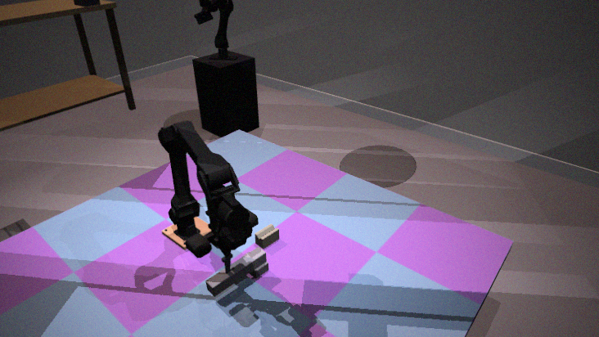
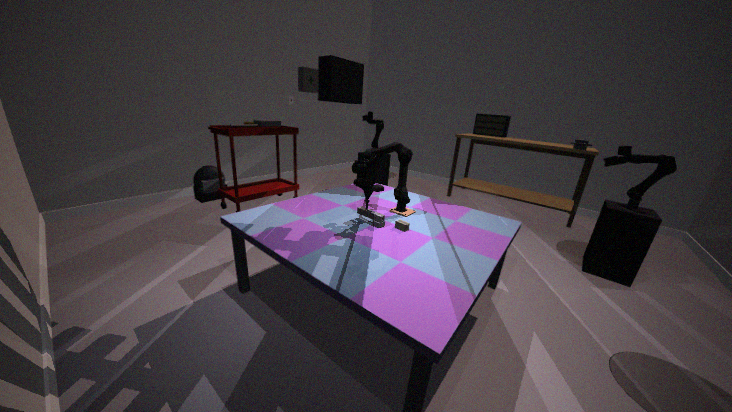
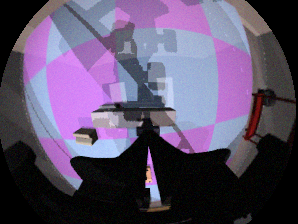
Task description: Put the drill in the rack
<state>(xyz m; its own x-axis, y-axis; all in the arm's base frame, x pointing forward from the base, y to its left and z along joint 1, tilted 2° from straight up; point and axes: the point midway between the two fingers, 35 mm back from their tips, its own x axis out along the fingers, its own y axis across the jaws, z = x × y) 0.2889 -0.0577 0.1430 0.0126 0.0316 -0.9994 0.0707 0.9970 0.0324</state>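
Right now the dark key is 30 mm below my gripper tip. Also, from my gripper tip: dark striped block (70 mm behind, 210 mm to the left, 110 mm below); grey block fixture (40 mm to the left, 90 mm below); drill (50 mm to the left, 80 mm below).
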